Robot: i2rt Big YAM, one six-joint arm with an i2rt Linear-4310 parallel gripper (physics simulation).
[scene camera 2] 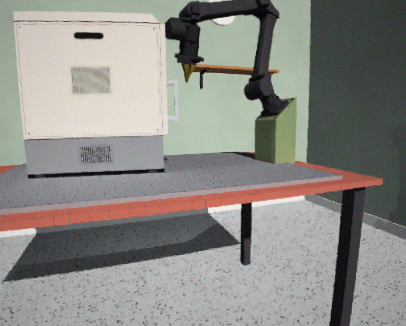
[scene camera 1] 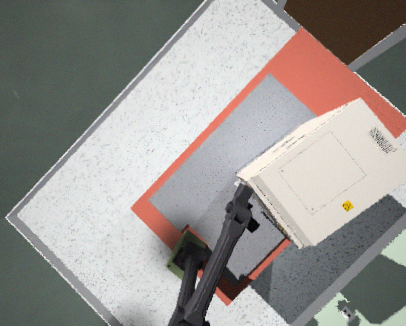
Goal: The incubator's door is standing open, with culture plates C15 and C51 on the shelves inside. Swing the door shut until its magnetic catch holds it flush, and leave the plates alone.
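Frame: origin at the arm's base, x up, y left, z back, level; centimetres.
Seen in the pictures: gripper, fingertip midpoint: (scene camera 2: 186,81); arm's base, origin of the base link: (scene camera 2: 275,109) (scene camera 1: 185,261).
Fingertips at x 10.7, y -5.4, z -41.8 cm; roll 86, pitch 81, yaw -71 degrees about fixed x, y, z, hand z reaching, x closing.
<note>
Pixels of each thing's top centre, then the offset from my fingertips to it. "spot": a spot on its surface instead. Level surfaces: height alone.
- cream incubator, middle of its top: (scene camera 1: 332,177) (scene camera 2: 101,29) dx +20.9, dy -13.2, dz -30.3 cm
- pale door handle, surface spot: (scene camera 2: 176,102) spot: dx -9.0, dy +8.1, dz -7.5 cm
- grey mat, its level: dx -34.1 cm
The cream incubator (scene camera 1: 325,170) (scene camera 2: 50,100) stands on the table. In scene camera 2 its door (scene camera 2: 165,90) shows as a narrow cream strip along the front edge, with no gap that I can make out; whether the catch holds is not visible. The pale door handle (scene camera 2: 176,102) sticks out from it. My gripper (scene camera 2: 187,79) is shut and empty, pointing down in front of the door, near the handle's upper end. In scene camera 1 the wrist covers the fingers beside the front corner. Plates C15 and C51 do not show; the incubator hides its shelves.
The arm stands on a green pedestal (scene camera 1: 176,260) (scene camera 2: 276,140) at the table's end. A grey mat (scene camera 1: 240,130) (scene camera 2: 225,172) lies on the red table (scene camera 1: 310,60) (scene camera 2: 367,181). An orange shelf (scene camera 2: 230,69) is on the wall behind the arm.
</note>
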